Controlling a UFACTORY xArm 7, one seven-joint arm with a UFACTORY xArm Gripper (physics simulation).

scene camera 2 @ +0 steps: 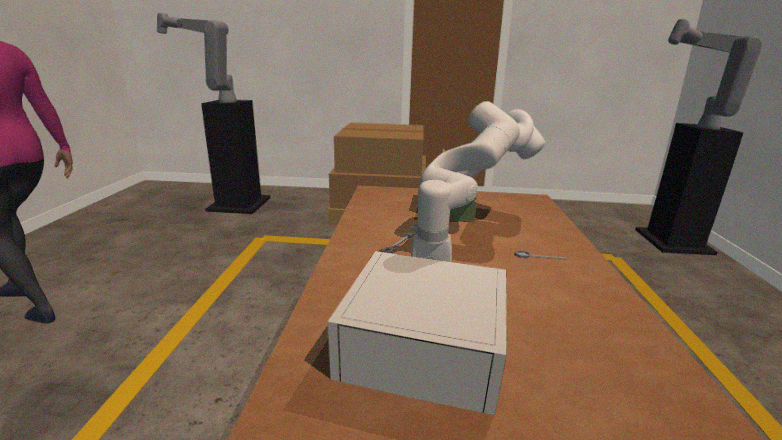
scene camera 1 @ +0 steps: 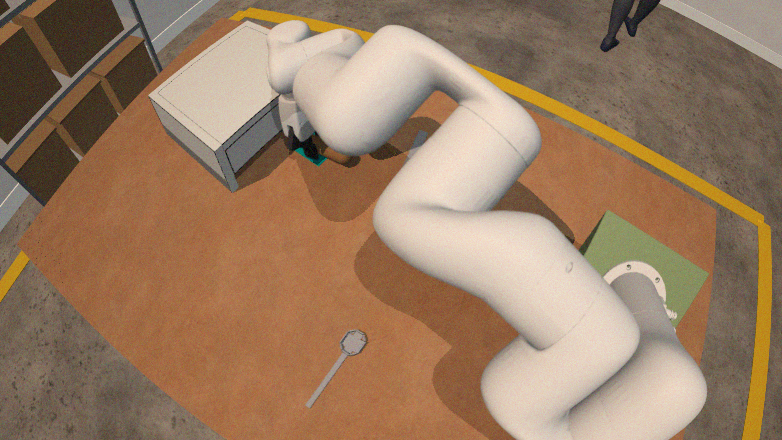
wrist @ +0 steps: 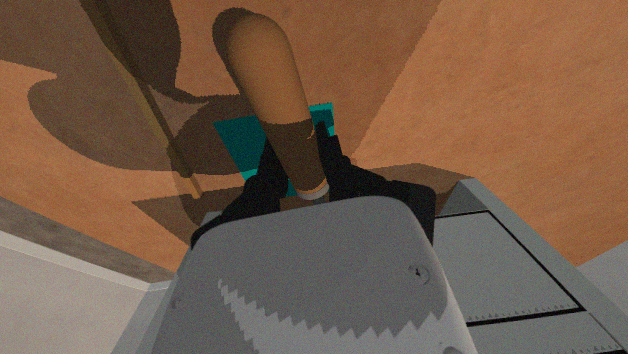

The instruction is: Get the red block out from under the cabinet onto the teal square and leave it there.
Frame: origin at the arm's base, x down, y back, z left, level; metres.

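Seen in the pictures: gripper, fingertip midpoint: [scene camera 1: 318, 150] [wrist: 301, 143]; arm's base, link origin: [scene camera 2: 458, 172] [scene camera 1: 629, 299].
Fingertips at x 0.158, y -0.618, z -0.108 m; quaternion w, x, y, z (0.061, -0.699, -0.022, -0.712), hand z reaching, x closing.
Note:
Pixels of each thing's top centre, then the offset from my fingertips to it. "*": a spot on its surface instead.
- teal square, surface spot: [wrist: 240, 140] * dz -0.046, dx +0.001, dy +0.018 m
- white-grey cabinet, top centre: [scene camera 1: 232, 73] [scene camera 2: 427, 292] dz -0.013, dx -0.134, dy -0.219 m
- spoon-like tool, surface spot: [scene camera 1: 354, 342] [scene camera 2: 521, 254] * dz +0.297, dx +0.000, dy +0.251 m
- wrench, top centre: [scene camera 2: 398, 241] dz -0.100, dx -0.007, dy +0.281 m
- thin yellowish bar, surface spot: [wrist: 196, 189] * dz -0.114, dx -0.004, dy -0.011 m
My gripper [scene camera 1: 301, 146] [wrist: 301, 143] is shut on a tool with a rounded brown handle [scene camera 1: 341, 157] [wrist: 270, 65]; a light metal collar shows at its lower end in the wrist view, and the rest of the tool is hidden behind the gripper body. The fingers are over the teal square [scene camera 1: 317, 160] [wrist: 240, 140], which lies on the table beside the cabinet and is partly covered by fingers and handle. The white-grey cabinet [scene camera 1: 218, 82] [scene camera 2: 421, 300] [wrist: 500, 270] stands close against the gripper's side. The red block does not show in any view.
A spoon-like tool [scene camera 1: 354, 342] [scene camera 2: 522, 254] lies on the table. A wrench [scene camera 2: 403, 239] lies behind the cabinet in scene camera 2. A thin yellowish bar [wrist: 196, 189] lies near the teal square. A green panel [scene camera 1: 628, 235] [scene camera 2: 464, 212] stands by the arm's base.

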